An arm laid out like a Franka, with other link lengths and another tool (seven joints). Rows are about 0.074 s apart.
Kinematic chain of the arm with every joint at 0, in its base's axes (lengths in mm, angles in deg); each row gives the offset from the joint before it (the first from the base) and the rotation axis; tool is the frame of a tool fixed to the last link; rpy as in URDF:
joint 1: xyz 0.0 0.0 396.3 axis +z
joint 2: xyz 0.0 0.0 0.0 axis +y
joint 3: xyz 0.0 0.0 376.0 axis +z
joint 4: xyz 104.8 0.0 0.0 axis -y
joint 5: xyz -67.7 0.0 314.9 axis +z
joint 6: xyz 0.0 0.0 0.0 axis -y
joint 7: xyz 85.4 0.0 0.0 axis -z
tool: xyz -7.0 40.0 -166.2 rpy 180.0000 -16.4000 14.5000
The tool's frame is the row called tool.
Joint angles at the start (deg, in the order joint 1, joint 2, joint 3, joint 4, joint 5, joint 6, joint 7): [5.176, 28.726, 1.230, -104.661, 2.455, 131.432, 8.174]
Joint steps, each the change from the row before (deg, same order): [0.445, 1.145, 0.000, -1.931, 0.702, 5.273, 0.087]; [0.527, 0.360, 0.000, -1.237, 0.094, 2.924, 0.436]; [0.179, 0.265, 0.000, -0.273, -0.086, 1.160, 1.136]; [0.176, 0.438, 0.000, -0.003, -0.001, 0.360, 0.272]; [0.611, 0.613, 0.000, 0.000, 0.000, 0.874, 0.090]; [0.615, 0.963, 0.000, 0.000, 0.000, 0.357, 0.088]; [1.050, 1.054, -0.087, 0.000, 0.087, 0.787, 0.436]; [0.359, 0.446, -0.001, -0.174, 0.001, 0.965, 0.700]
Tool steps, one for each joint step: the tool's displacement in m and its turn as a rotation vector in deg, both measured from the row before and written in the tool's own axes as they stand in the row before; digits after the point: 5 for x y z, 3 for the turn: [-0.00124, -0.00390, 0.01704, 0.095, 2.213, 0.289]; [-0.00145, -0.00502, 0.00722, -0.133, 1.298, 0.006]; [0.00098, -0.00145, 0.00333, -0.376, 0.605, 0.841]; [-0.00093, -0.00167, 0.00428, -0.031, -0.089, 0.112]; [-0.00055, -0.00633, 0.00580, 0.129, 0.233, -0.474]; [-0.00414, -0.00635, 0.00956, 0.178, -0.632, -0.450]; [-0.00328, -0.01018, 0.01039, 0.143, -0.309, -0.400]; [-0.00043, -0.00356, 0.00470, -0.134, 0.328, 0.345]
